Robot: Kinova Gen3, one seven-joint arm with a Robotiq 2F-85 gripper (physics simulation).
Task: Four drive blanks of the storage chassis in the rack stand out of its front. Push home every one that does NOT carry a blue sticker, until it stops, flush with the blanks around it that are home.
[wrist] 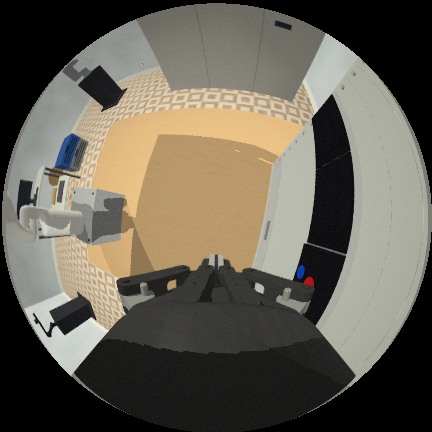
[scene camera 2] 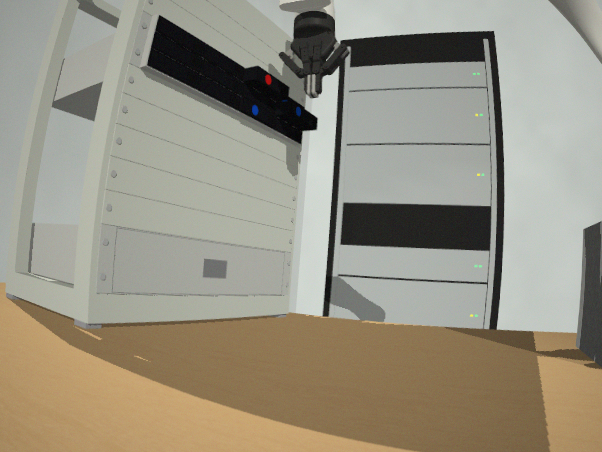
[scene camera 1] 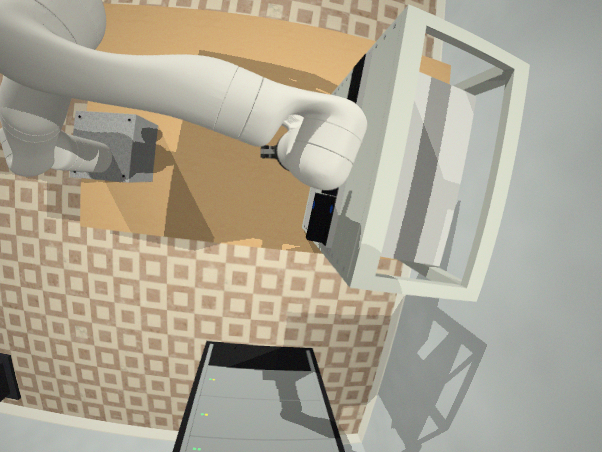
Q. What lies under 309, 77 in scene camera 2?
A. My gripper.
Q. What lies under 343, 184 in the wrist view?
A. A pale rack.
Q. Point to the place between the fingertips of my gripper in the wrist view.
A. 215, 262
